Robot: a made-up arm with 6 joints.
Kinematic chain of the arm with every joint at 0, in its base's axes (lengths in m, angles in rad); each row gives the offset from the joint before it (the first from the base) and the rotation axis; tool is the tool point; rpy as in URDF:
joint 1: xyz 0.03 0 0.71 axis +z
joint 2: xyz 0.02 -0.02 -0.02 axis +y
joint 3: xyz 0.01 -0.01 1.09 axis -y
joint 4: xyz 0.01 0.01 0 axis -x
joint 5: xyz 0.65 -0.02 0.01 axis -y
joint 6: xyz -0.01 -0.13 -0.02 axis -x
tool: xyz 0 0 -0.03 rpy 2.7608 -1.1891 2.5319
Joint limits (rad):
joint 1: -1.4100..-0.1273
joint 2: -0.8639..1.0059
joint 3: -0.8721..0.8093
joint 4: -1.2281..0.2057
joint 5: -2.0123..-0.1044
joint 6: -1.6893..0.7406
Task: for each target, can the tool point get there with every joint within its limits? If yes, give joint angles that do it. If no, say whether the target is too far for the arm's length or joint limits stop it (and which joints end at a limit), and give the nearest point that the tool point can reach.
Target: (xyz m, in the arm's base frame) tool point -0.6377 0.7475 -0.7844
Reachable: no: joint limits stop it (at a limit: joint 1, joint 2, joint 3, joint 5, joint 6) | nearest point 0.0330 -0.6093 0.6968 | short by 2.118 m
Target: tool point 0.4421 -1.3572 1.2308
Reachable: yes | joints -1.1757 0.8105 0.4970 -0.1773 -1.3078 -1.2215
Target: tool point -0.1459 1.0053 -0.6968
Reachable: no: joint limits stop it (at a limit: joint 1, joint 2, joint 3, joint 4, joint 5) | nearest point 0.6225 -0.1110 0.6977 | short by 1.945 m
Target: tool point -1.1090 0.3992 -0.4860
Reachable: no: joint limits stop it (at a limit: joint 1, joint 2, joint 3, joint 5, joint 6) | nearest point -0.0149 -0.6571 0.6843 | short by 1.919 m
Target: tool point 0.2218 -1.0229 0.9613
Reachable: yes | joints -1.2504 0.6970 -0.3864 0.0056 -1.0142 -1.4813
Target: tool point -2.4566 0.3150 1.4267
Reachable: no: too far | nearest point -0.9156 0.1198 2.0177 | short by 1.662 m
